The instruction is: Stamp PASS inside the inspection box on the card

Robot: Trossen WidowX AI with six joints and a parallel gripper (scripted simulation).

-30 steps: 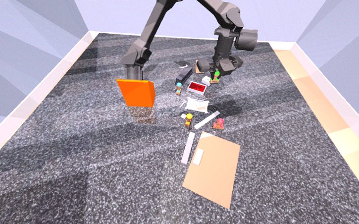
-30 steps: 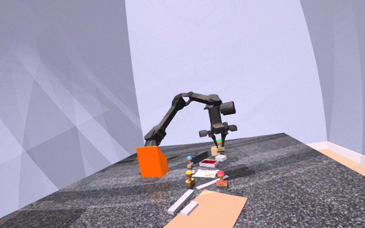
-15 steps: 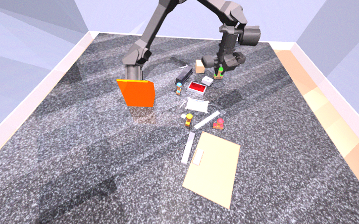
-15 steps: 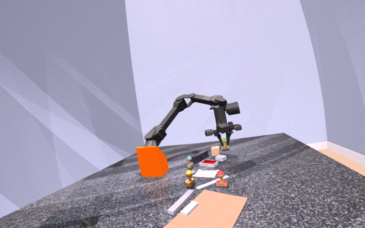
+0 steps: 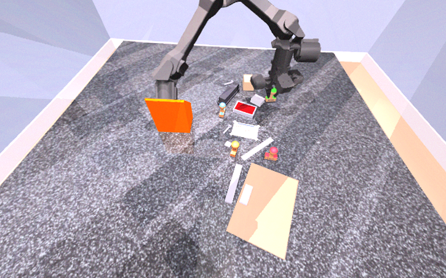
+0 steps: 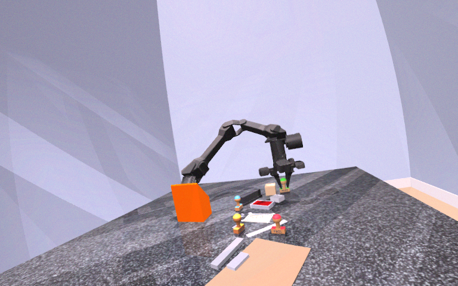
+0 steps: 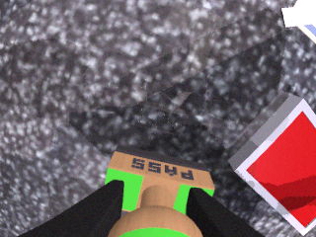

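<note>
The green stamp lies right at my gripper tip. Round my gripper tip: small white box (50 mm to the left, 50 mm below, 40 mm behind); red ink pad (100 mm behind, 60 mm below); white card (120 mm to the right, 110 mm behind, 70 mm below).
</note>
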